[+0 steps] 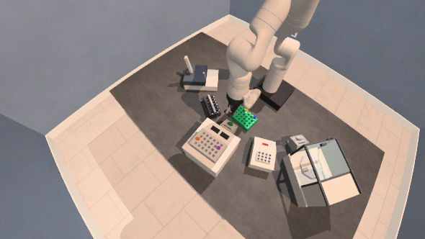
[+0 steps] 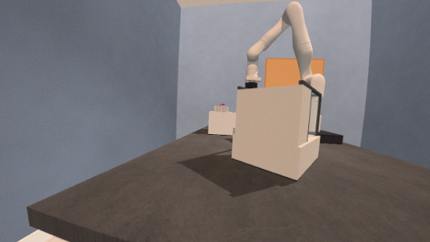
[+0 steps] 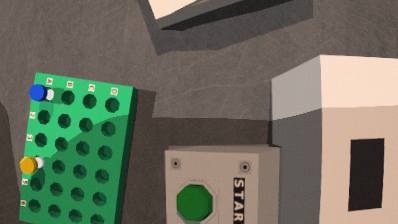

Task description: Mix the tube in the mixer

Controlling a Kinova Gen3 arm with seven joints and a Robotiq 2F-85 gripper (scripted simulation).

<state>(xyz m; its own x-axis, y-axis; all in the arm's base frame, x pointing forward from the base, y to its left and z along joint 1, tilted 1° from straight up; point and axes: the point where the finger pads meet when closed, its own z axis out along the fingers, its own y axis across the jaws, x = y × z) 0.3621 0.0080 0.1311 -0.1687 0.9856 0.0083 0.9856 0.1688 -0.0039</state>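
My hand is 11 cm above the green start key. Round my hand: green tube rack: 16 cm below, 10 cm behind, 1 cm to the left; then grey mixer block: 18 cm ahead, 3 cm to the left, 3 cm below; then orange-capped tube: 19 cm ahead, 2 cm below, 1 cm to the right.
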